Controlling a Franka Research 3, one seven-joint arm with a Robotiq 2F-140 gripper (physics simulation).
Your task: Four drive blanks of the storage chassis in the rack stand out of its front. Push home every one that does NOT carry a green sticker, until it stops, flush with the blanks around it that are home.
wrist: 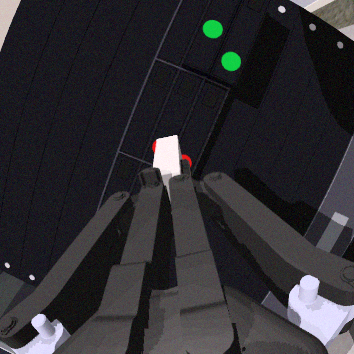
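The dark chassis front [55,90] fills much of the wrist view, with narrow blanks in rows. Two green stickers [212,29] [231,61] sit on blanks in the upper row. A red sticker [154,146] shows partly at the left of the pale tip, and another red sticker [186,161] shows partly at its right, both in the row below. My gripper [170,152] is shut, with a white block-like tip [167,151] projecting from its fingers over these blanks. The tip hides parts of both red stickers. Contact and how far each blank stands out cannot be told.
Round pale studs [282,9] [312,27] dot the upper right edge of the chassis, and more show at the lower left. A dark shadow lies right of the green stickers. A grey rack part [340,175] shows at the right edge.
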